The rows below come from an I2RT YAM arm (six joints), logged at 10 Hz.
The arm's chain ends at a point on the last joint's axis. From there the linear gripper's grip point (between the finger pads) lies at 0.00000 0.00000 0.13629 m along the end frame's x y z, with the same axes.
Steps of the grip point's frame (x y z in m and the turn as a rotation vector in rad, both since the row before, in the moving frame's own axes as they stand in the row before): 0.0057 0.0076 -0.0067 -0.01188 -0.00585 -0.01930; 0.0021 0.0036 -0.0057 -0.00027 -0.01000 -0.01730; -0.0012 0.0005 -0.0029 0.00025 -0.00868 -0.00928; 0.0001 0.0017 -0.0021 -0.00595 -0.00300 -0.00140; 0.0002 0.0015 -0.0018 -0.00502 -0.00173 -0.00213; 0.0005 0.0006 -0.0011 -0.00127 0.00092 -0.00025
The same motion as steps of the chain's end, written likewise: 0.0065 0.0060 -0.0067 -0.01188 -0.00585 -0.01930; 0.0035 0.0036 -0.0057 -0.00027 -0.01000 -0.01730; 0.0000 0.0005 -0.0029 0.00025 -0.00868 -0.00928; 0.0005 0.0009 -0.0021 -0.00595 -0.00300 -0.00140; 0.0004 0.0008 -0.0018 -0.00502 -0.00173 -0.00213; 0.0004 0.0004 -0.0011 -0.00127 0.00092 -0.00025
